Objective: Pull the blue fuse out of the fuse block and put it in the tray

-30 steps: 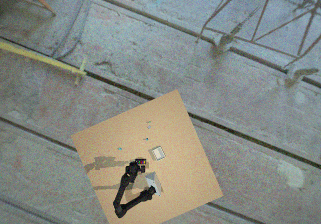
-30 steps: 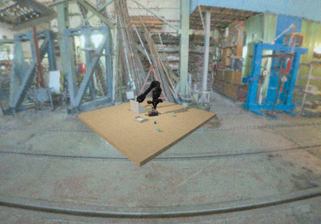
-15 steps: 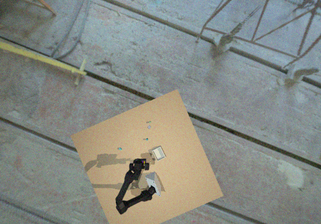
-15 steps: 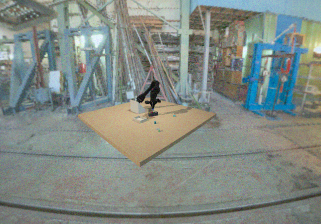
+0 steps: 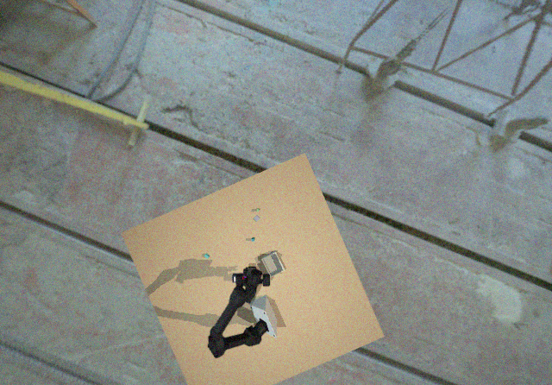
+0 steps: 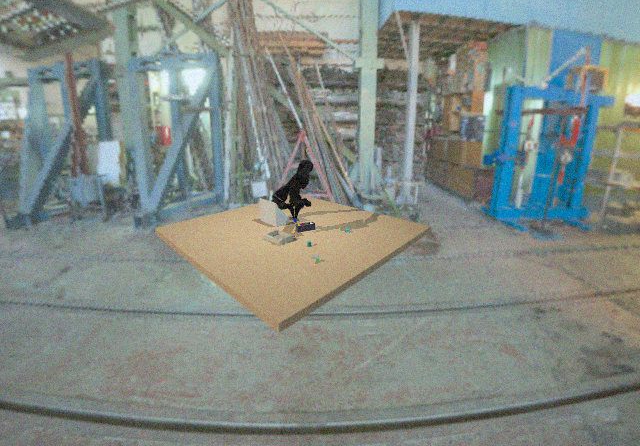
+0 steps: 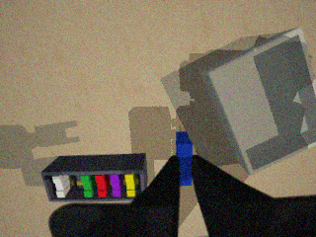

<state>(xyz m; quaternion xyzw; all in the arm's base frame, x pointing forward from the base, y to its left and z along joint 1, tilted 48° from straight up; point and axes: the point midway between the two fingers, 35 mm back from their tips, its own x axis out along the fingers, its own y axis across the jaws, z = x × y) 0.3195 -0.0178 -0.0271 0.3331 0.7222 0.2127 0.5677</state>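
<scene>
The tray is 110 mm to the right of my gripper tip, 100 mm below it and 10 mm behind it. Also, from my gripper tip: blue fuse 10 mm below.
</scene>
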